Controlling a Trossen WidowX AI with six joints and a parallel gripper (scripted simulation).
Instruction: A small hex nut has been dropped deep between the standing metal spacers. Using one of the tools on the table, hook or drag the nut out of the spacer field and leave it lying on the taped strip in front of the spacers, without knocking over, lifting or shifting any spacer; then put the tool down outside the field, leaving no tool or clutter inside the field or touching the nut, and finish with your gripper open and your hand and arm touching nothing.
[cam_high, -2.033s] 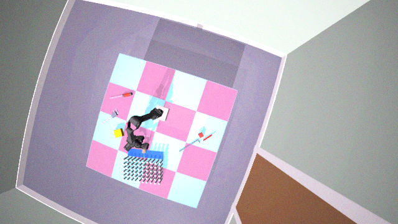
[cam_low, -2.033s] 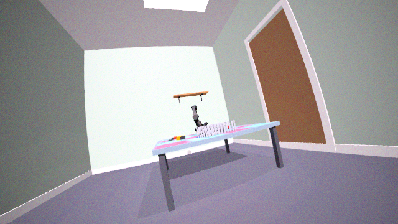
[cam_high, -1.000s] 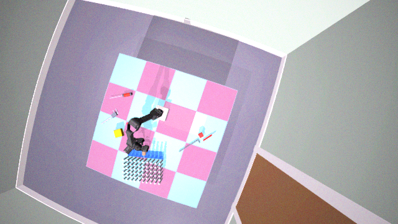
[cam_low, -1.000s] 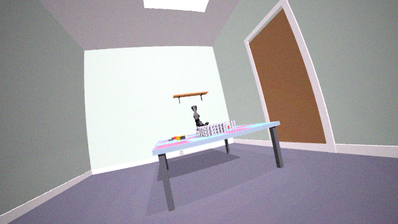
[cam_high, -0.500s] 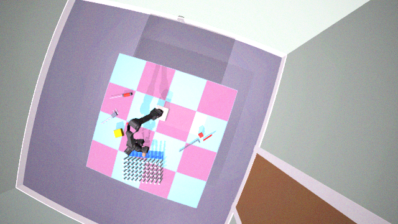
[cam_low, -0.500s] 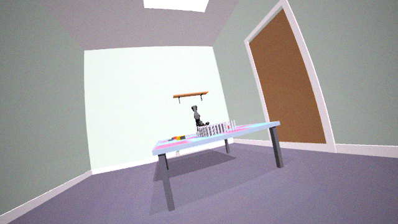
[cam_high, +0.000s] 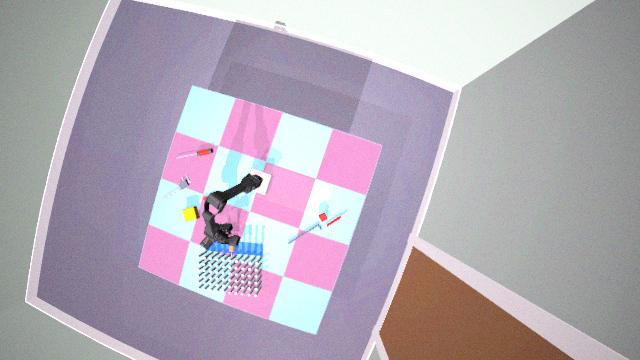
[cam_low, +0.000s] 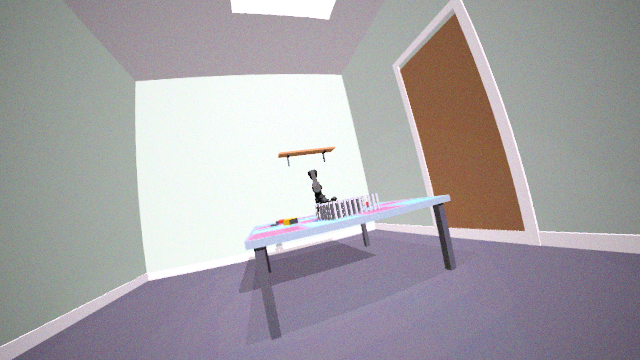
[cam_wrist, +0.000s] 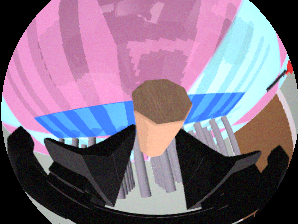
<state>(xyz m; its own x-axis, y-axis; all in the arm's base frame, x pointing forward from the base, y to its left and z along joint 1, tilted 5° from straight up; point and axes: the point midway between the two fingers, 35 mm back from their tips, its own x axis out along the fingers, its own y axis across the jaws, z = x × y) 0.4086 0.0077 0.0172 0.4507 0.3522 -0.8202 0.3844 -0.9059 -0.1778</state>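
Right now the blue taped strip is 3 cm ahead of my gripper tip, 1 cm to the left of it and 3 cm below it. The rest, counted from my gripper tip: yellow block (4 cm behind, 33 cm to the right, 1 cm below); then small red cube (17 cm behind, 28 cm to the right, 2 cm below).
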